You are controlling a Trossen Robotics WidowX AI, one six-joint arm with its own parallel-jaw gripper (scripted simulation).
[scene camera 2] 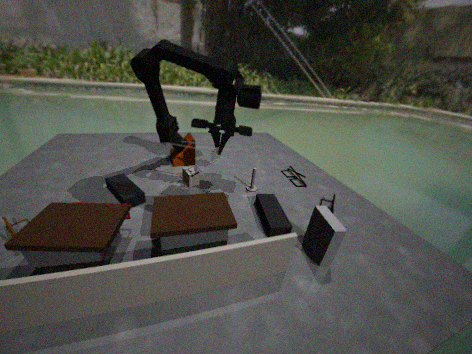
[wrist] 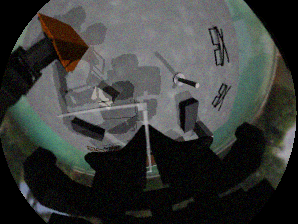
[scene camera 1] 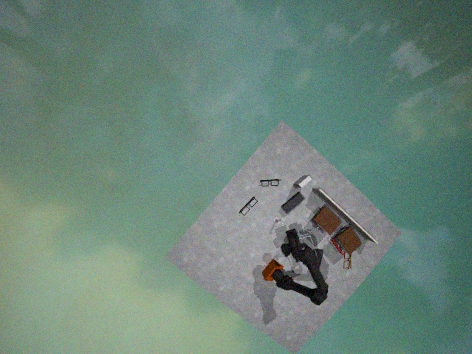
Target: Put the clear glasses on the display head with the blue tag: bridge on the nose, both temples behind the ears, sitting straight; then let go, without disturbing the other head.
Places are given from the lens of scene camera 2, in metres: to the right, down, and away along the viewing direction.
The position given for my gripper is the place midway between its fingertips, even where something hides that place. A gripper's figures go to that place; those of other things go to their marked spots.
my gripper (scene camera 2: 218,154): -0.06, -0.07, 0.65
grey box (scene camera 2: 324,235): 0.20, 0.13, 0.45
